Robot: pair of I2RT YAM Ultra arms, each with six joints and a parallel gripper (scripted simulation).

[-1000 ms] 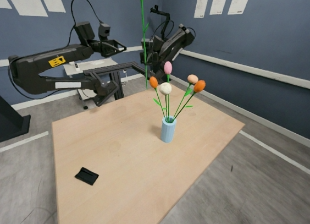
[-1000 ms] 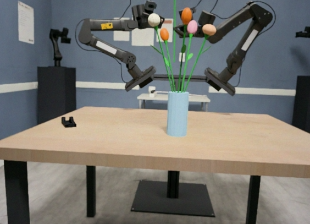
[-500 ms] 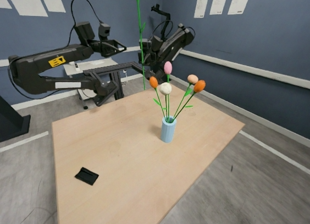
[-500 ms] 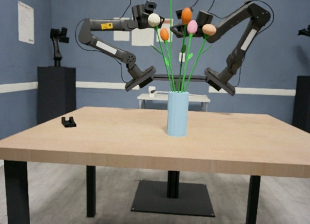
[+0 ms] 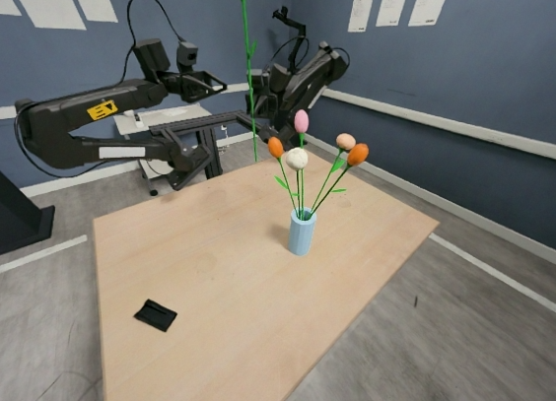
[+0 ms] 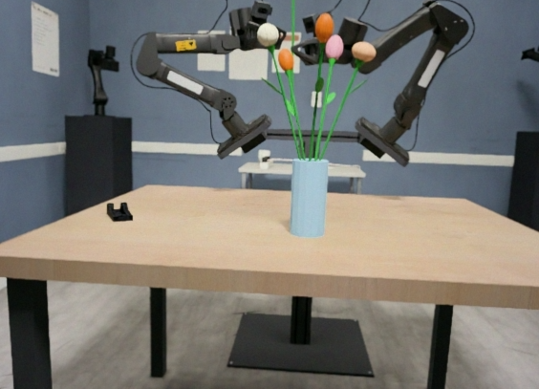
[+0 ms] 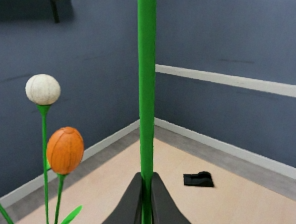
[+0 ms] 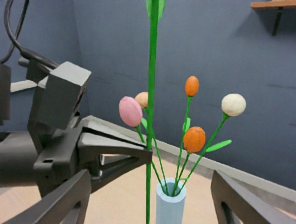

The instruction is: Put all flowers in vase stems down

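Note:
Now: left hand 10 mm short of the dark pink flower, 10 mm to the left of it and 220 mm below it. From my left hand the other things lie so: peach flower: 220 mm ahead, 150 mm to the left, 70 mm below; then small black holder: 140 mm ahead, 430 mm to the right, 440 mm below; then orange flower: 310 mm ahead, 70 mm to the left, 50 mm below.

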